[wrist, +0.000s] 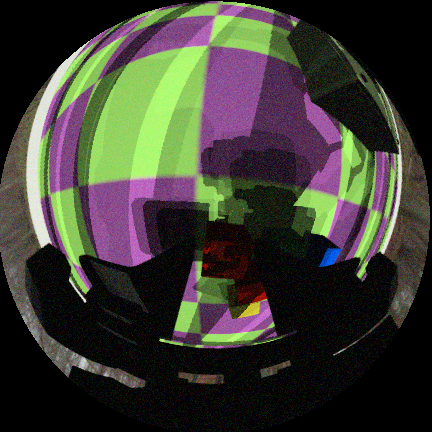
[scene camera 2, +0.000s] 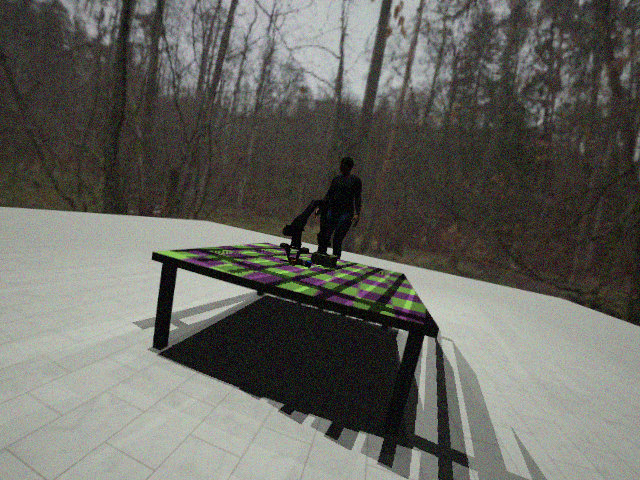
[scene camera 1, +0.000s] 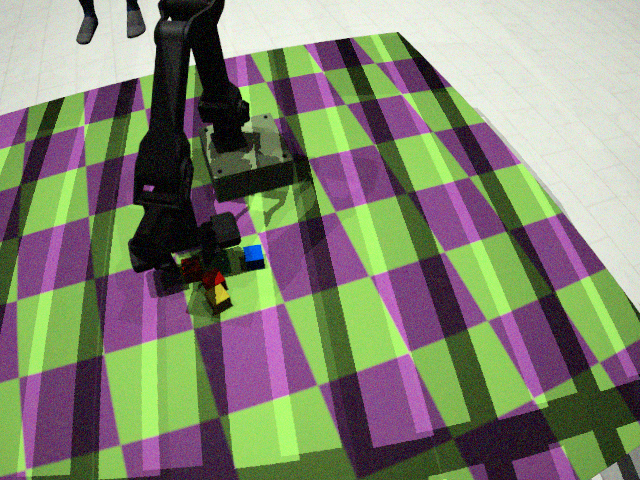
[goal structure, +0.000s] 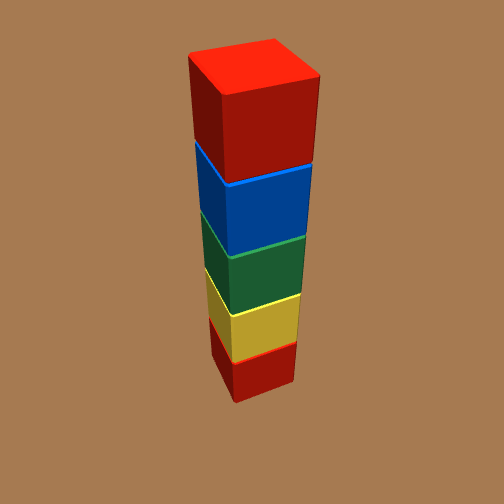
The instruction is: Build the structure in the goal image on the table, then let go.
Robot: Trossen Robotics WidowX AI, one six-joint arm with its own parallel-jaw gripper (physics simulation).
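Places are measured from the arm's base along level axes (x ahead, y left, z up), in centimetres.
Where they show: gripper, fingertip midpoint: (wrist: 224, 242) (scene camera 1: 192, 270); arm's base at its link origin: (scene camera 2: 322, 253) (scene camera 1: 228, 140).
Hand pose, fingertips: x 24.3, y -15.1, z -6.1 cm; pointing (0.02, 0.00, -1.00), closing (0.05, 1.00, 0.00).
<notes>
Each offset is from my fingertips to the top centre of the thing. Level surfaces: height alone.
My gripper (scene camera 1: 189, 262) (wrist: 224, 242) is part open, low over the table, its fingers on either side of a shaded red cube {dx +0.3, dy +0.0, dz +2.1 cm} (scene camera 1: 190, 269) (wrist: 225, 259), not closed on it. A second red cube {dx +4.4, dy +2.9, dz +2.1 cm} (scene camera 1: 213, 279) (wrist: 251, 293) sits close by, toward the front. A yellow cube {dx +7.9, dy +2.6, dz +2.1 cm} (scene camera 1: 221, 293) (wrist: 249, 310) lies beside that second red cube, farther front. A dark, shaded green cube {dx +0.8, dy +5.1, dz +2.1 cm} (scene camera 1: 222, 264) shows behind the red cubes, partly hidden by the right finger. A blue cube {dx +2.0, dy +11.2, dz +2.1 cm} (scene camera 1: 253, 255) (wrist: 330, 257) stands apart to the right and is partly covered by the finger in the wrist view.
The checkered table {dz -1.1 cm} (scene camera 1: 361, 330) (scene camera 2: 294, 286) carries strong shadow stripes. The arm's grey base block (scene camera 1: 253, 175) (wrist: 345, 95) stands behind the cubes. A person (scene camera 2: 343, 198) stands beyond the table's far side. In scene camera 2 the cubes are too small and dark to tell apart.
</notes>
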